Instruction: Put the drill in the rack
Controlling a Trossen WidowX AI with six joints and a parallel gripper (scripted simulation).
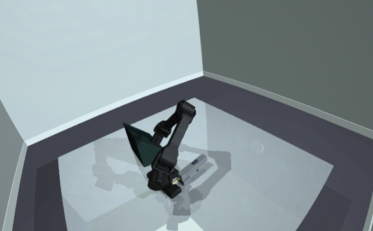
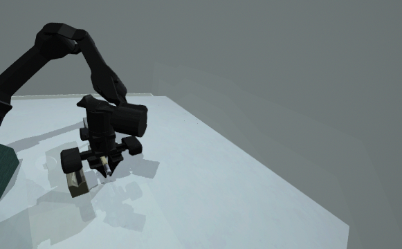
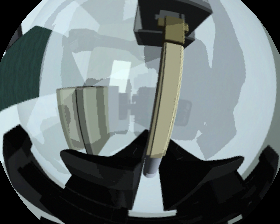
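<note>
Right now the drill is 10 mm behind my gripper tip, 40 mm to the left of it and 40 mm above it. From my gripper tip the other things lie so: rack 80 mm behind, 10 mm to the right, 10 mm above; then key 50 mm behind, 200 mm to the left, 40 mm above.
</note>
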